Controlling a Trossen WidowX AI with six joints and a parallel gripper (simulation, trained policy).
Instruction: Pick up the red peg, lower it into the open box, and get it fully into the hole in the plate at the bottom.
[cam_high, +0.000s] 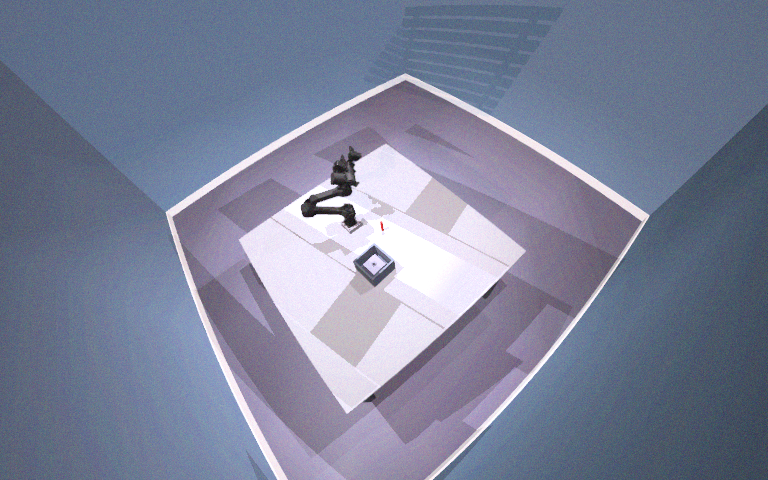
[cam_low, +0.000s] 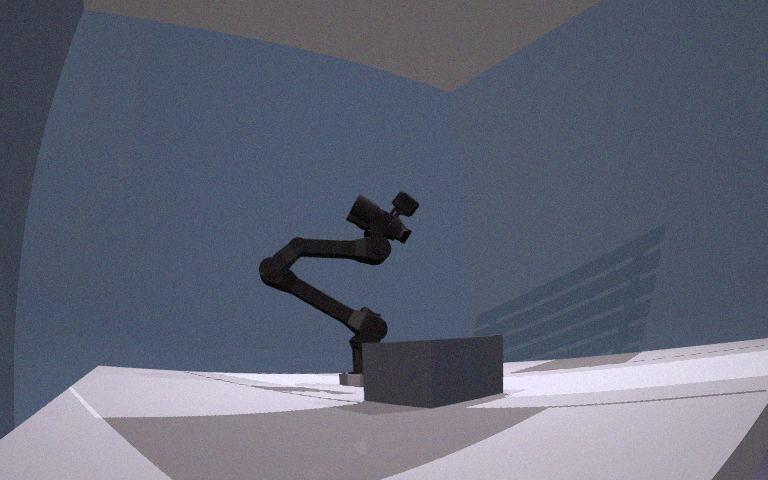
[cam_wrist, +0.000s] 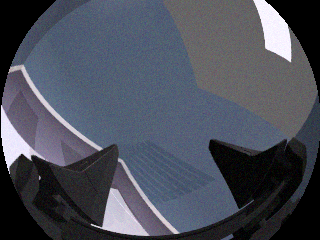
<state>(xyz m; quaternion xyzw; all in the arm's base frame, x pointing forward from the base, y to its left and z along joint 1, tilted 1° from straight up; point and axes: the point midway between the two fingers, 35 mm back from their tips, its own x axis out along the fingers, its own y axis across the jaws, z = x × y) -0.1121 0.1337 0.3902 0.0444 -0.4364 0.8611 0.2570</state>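
My gripper tip is 39 cm above the red peg, 30 cm short of it and 1 cm to the left of it. Round my gripper tip: box 50 cm ahead, 40 cm below, 18 cm to the right; then plate 50 cm ahead, 38 cm below, 18 cm to the right.
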